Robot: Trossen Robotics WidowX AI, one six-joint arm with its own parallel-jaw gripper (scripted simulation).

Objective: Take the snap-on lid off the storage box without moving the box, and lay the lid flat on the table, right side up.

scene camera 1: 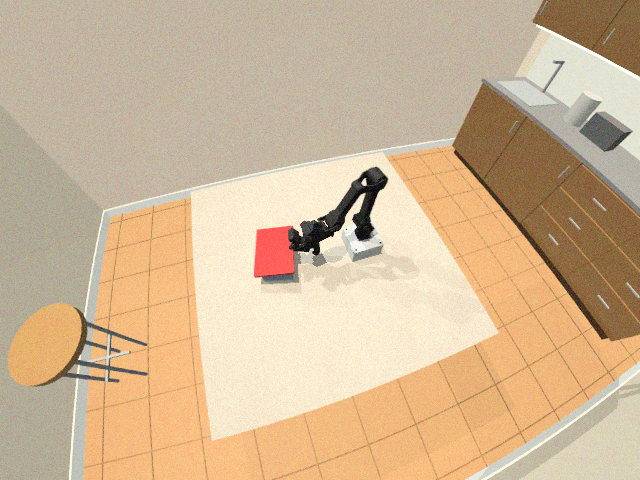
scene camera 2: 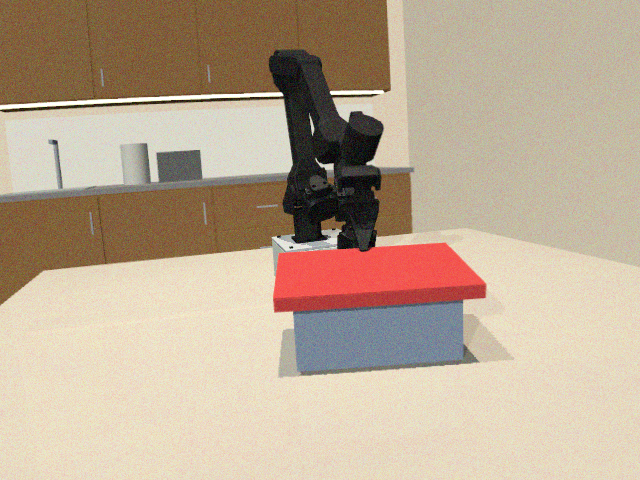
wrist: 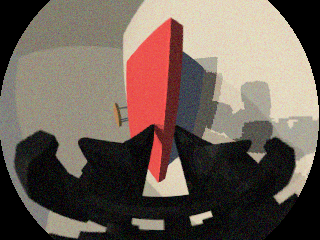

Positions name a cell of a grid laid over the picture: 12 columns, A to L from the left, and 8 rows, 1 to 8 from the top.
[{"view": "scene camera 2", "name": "my gripper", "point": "G5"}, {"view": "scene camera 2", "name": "red lid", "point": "H5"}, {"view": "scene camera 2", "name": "blue-grey storage box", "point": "G6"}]
